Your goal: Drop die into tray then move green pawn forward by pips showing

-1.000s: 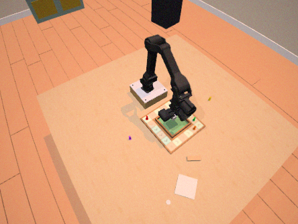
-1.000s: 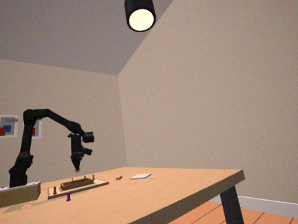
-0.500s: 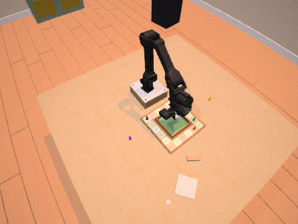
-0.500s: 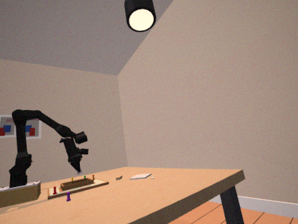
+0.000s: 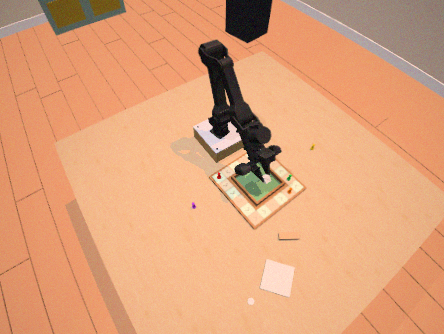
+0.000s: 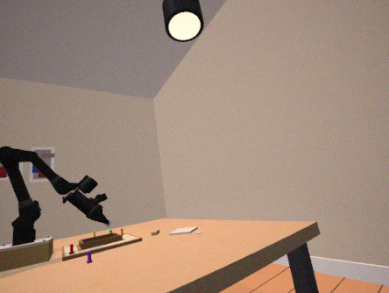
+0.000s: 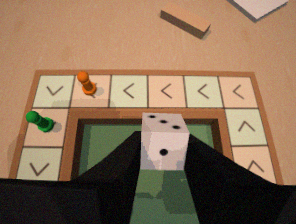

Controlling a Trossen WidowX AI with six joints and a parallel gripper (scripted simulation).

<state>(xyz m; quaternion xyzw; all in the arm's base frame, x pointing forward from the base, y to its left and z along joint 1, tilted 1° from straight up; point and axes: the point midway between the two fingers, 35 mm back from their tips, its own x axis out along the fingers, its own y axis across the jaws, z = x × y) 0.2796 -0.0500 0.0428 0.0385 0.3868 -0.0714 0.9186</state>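
My gripper tip is now 11 cm to the right of the green pawn, 6 cm above it and 5 cm short of it. From my gripper tip the other things lie so: green tray (8 cm below, 4 cm behind, 1 cm to the left); then orange pawn (8 cm ahead, 6 cm to the left, 6 cm below); then white die (right at my gripper tip).
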